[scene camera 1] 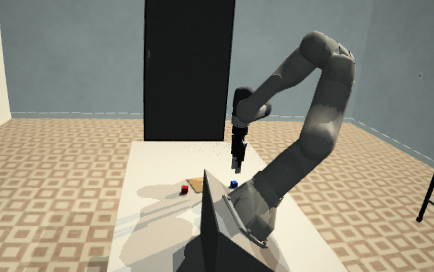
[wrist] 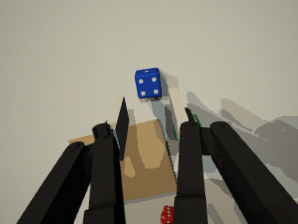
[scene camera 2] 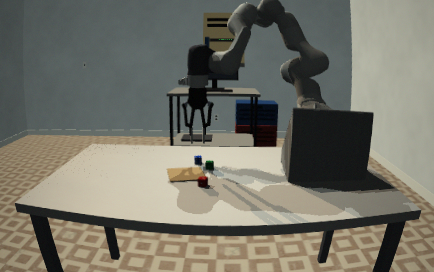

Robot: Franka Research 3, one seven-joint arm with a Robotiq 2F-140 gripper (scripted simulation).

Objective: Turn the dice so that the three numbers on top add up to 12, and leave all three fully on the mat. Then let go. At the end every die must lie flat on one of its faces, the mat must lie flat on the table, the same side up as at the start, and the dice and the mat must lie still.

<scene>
The pictures show: my gripper, a blue die and a tan mat.
My gripper is seen too in the wrist view.
</scene>
